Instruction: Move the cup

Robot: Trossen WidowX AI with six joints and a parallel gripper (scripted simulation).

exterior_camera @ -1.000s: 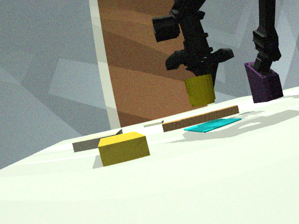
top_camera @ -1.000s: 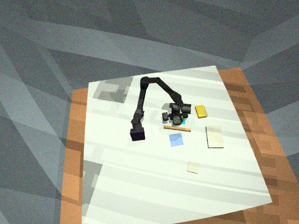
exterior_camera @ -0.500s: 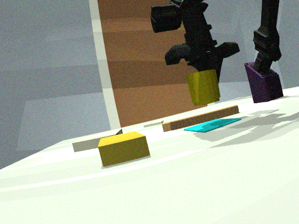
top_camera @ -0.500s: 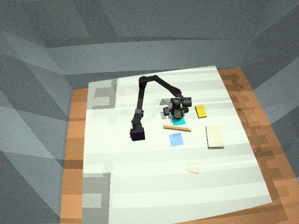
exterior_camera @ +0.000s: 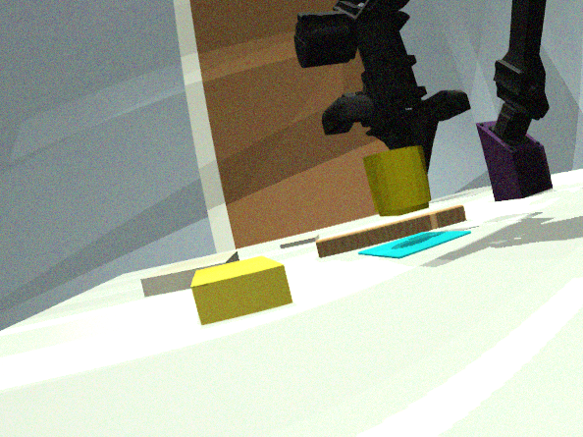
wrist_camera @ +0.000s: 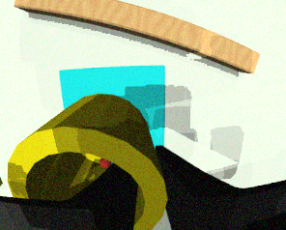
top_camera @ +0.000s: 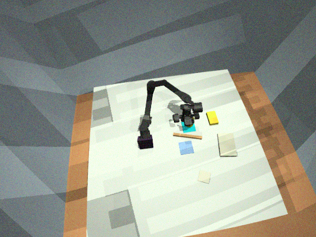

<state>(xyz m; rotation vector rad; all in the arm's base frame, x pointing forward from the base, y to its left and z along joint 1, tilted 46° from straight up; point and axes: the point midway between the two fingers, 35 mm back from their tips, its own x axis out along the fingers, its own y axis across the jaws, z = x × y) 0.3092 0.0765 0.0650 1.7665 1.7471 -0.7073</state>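
The cyan pad is 8 cm below my gripper tip and 3 cm ahead of it. From my gripper tip the other things lie so: red marble 3 cm ahead, 2 cm to the left, 2 cm below; wooden bar 9 cm to the right, 7 cm below; yellow cup 2 cm ahead.
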